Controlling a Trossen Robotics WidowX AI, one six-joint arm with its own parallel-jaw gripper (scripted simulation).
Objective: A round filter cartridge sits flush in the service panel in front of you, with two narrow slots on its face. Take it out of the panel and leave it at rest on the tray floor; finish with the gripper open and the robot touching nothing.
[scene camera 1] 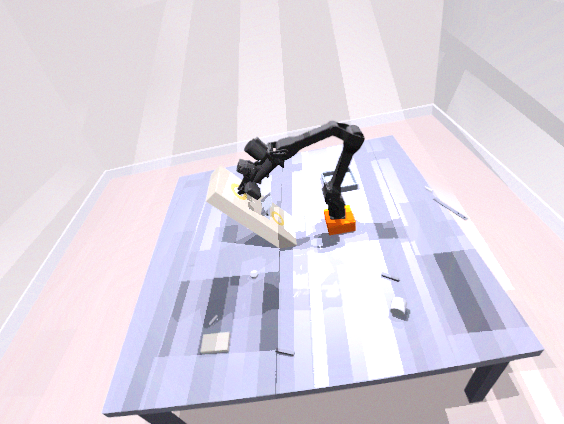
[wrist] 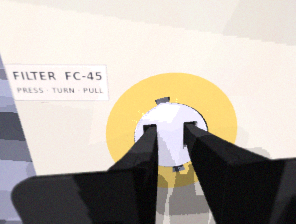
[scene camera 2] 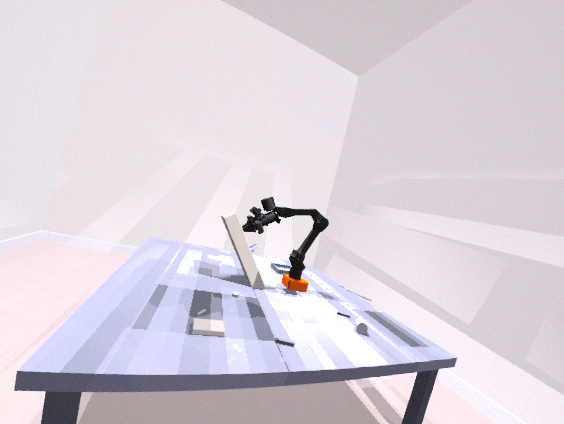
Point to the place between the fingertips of my gripper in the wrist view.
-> At 170, 131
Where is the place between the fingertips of my gripper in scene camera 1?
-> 237, 192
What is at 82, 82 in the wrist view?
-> A beige service panel.
